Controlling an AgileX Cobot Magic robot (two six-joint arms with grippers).
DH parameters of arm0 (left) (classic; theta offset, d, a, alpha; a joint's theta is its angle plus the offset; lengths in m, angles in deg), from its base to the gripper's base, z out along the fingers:
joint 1: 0 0.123 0 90
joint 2: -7.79 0 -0.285 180
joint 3: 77.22 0 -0.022 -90
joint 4: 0 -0.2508 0 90
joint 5: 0 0 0.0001 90
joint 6: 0 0.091 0 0
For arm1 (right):
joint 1: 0 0.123 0 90
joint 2: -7.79 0 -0.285 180
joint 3: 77.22 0 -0.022 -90
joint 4: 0 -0.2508 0 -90
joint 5: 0 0 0.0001 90
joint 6: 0 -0.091 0 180
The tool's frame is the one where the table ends.
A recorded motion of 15 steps. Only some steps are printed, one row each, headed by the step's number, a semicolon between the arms.
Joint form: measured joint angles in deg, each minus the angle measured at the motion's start. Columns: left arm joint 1, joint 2, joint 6, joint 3, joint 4, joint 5; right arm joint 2, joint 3, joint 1, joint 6, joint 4, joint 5.
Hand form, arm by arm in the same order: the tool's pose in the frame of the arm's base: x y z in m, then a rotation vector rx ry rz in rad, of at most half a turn. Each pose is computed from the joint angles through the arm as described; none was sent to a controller.
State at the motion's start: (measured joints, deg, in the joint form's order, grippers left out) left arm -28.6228 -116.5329 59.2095 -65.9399 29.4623 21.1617; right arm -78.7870 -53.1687 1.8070 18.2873 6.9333 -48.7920
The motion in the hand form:
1: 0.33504 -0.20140 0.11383 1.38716 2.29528 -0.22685; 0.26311 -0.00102 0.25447 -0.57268 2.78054 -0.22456
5: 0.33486 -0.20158 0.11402 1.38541 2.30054 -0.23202; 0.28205 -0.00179 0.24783 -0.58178 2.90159 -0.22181
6: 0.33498 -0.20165 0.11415 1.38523 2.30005 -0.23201; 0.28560 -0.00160 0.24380 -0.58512 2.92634 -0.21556
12: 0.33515 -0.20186 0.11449 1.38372 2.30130 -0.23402; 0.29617 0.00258 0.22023 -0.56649 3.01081 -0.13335
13: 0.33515 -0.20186 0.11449 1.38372 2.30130 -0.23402; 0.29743 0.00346 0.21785 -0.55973 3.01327 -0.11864
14: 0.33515 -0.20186 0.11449 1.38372 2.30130 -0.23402; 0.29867 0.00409 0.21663 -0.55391 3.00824 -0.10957
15: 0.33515 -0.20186 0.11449 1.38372 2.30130 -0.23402; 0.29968 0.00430 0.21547 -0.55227 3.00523 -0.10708
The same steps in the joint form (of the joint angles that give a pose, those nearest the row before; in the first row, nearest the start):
1: 0.00 0.00 -0.12 0.00 0.00 0.12; -1.85 -1.94 0.00 -0.57 0.58 -2.70
5: 0.00 0.00 -0.38 -0.09 0.00 0.46; -7.97 -7.29 0.00 -1.04 1.05 -8.85
6: 0.00 0.00 -0.37 -0.12 0.00 0.46; -9.32 -7.93 0.00 -1.04 0.93 -9.57
12: 0.00 0.00 -0.49 -0.22 0.00 0.60; -14.34 -8.47 0.00 -1.20 -1.94 -9.78
13: 0.00 0.00 -0.49 -0.22 0.00 0.60; -14.80 -8.47 0.00 -1.20 -2.55 -9.43
14: 0.00 0.00 -0.49 -0.22 0.00 0.60; -15.04 -8.47 0.00 -1.20 -2.96 -8.87
15: 0.00 0.00 -0.49 -0.22 0.00 0.60; -15.27 -8.47 0.00 -1.20 -3.08 -8.47

